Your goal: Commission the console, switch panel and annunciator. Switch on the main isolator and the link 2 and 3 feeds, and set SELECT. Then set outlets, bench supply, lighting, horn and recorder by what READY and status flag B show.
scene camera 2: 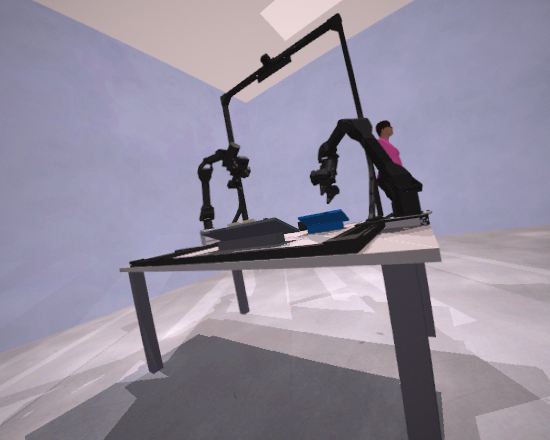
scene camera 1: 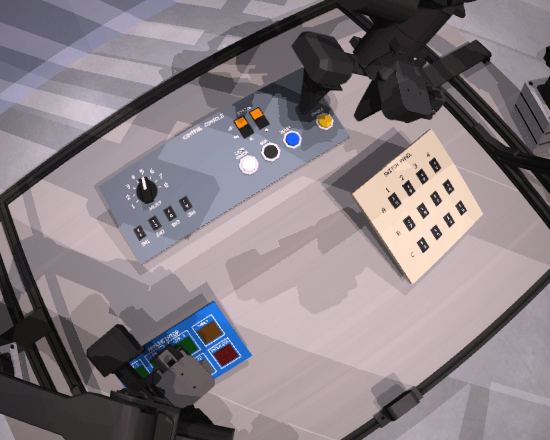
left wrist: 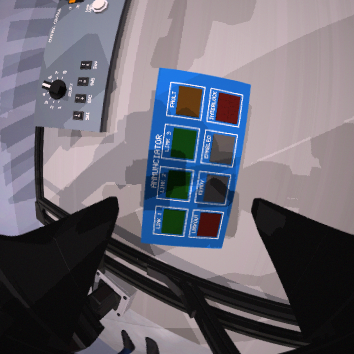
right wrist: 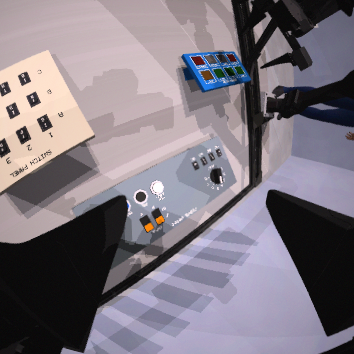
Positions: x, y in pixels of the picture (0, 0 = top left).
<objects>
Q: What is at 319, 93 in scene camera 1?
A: The right gripper.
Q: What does the left gripper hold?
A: Nothing.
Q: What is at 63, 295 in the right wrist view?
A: The right gripper.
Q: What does the right gripper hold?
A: Nothing.
</objects>
